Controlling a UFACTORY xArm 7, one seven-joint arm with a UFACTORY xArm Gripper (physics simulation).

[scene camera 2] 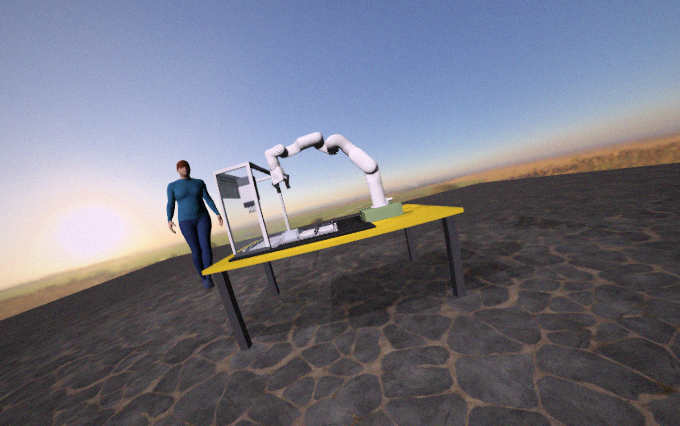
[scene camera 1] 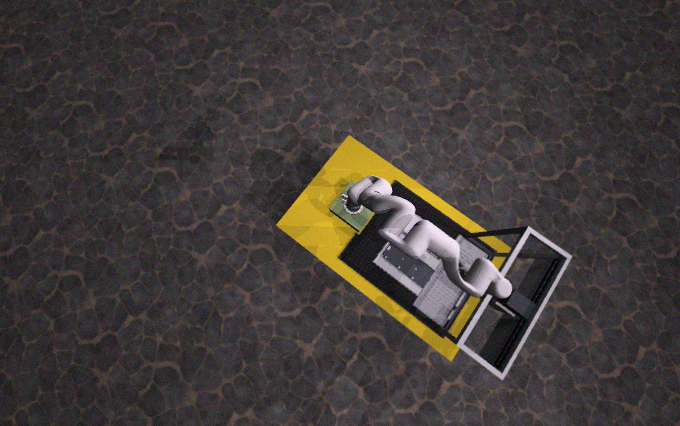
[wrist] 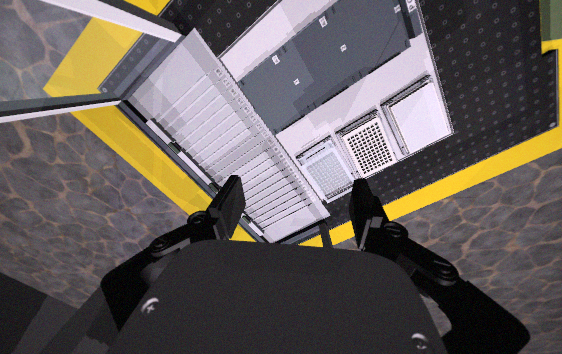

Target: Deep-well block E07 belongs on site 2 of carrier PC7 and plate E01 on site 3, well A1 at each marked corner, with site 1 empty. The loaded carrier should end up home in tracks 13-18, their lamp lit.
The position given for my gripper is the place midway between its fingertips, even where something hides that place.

Note:
My gripper (wrist: 295, 191) is open and holds nothing. I also see a grey carrier (scene camera 1: 418, 271).
The grey carrier also shows in the wrist view (wrist: 333, 52).

